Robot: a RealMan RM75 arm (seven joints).
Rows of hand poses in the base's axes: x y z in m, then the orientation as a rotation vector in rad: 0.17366 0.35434 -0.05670 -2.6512 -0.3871 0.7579; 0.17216 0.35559 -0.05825 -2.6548 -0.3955 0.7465; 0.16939 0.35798 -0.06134 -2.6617 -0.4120 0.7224; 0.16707 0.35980 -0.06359 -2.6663 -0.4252 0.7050; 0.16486 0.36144 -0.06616 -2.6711 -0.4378 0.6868; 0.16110 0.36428 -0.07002 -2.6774 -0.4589 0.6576; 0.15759 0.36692 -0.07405 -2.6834 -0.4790 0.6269; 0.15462 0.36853 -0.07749 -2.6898 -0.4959 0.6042; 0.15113 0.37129 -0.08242 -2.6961 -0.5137 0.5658; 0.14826 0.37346 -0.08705 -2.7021 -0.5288 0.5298; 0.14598 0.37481 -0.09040 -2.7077 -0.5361 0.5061; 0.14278 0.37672 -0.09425 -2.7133 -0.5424 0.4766; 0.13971 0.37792 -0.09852 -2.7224 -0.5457 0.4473
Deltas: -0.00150 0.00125 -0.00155 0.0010 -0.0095 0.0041; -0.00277 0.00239 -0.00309 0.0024 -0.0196 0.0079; -0.00232 0.00182 -0.00225 0.0020 -0.0143 0.0066; -0.00221 0.00164 -0.00257 0.0019 -0.0147 0.0061; -0.00376 0.00284 -0.00386 0.0040 -0.0234 0.0103; -0.00351 0.00264 -0.00403 0.0043 -0.0241 0.0094; -0.00297 0.00161 -0.00344 0.0011 -0.0187 0.0085; -0.00349 0.00276 -0.00493 0.0056 -0.0288 0.0067; -0.00287 0.00217 -0.00463 0.0047 -0.0269 0.0053; -0.00228 0.00135 -0.00335 0.0013 -0.0178 0.0017; -0.00320 0.00191 -0.00385 0.0028 -0.0214 0.0002; -0.00307 0.00120 -0.00427 -0.0007 -0.0218 -0.0017
